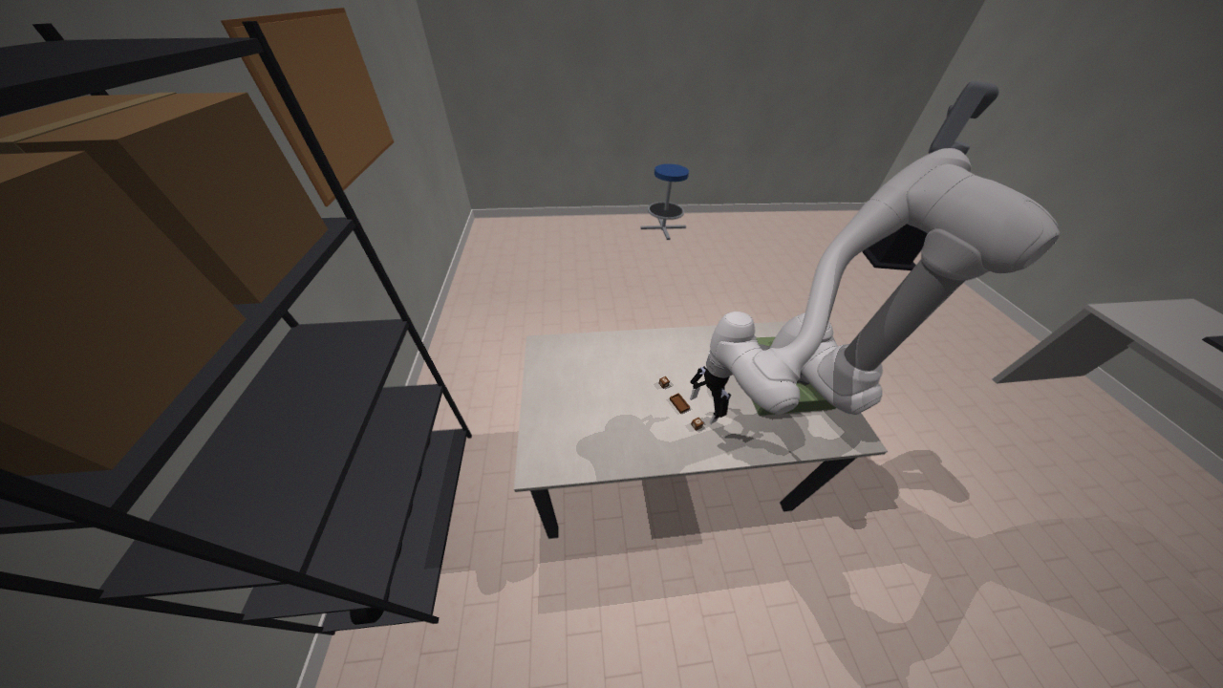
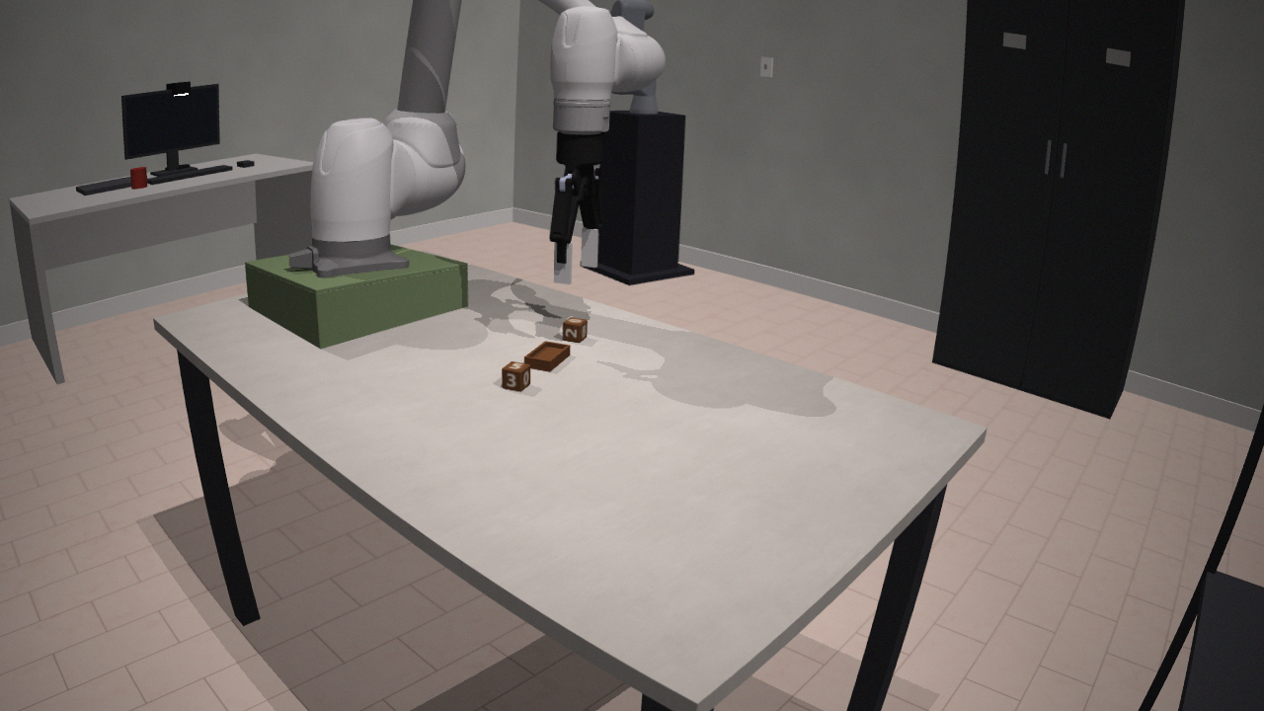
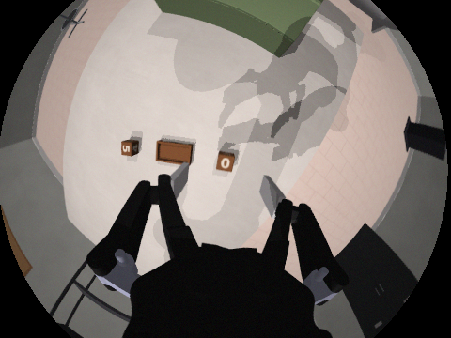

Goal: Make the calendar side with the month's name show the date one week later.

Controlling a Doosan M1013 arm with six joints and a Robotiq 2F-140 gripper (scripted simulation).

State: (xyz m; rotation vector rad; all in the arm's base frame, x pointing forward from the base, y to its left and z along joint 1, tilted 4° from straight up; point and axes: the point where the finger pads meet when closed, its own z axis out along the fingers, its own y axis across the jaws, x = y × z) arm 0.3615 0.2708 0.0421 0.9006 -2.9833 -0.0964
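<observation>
Right now my hand is 180 mm to the left of the brown cube, 120 mm short of it and 120 mm above it. The rest, counted from my hand: brown tray: 120 mm below, 90 mm to the right, 60 mm ahead.
</observation>
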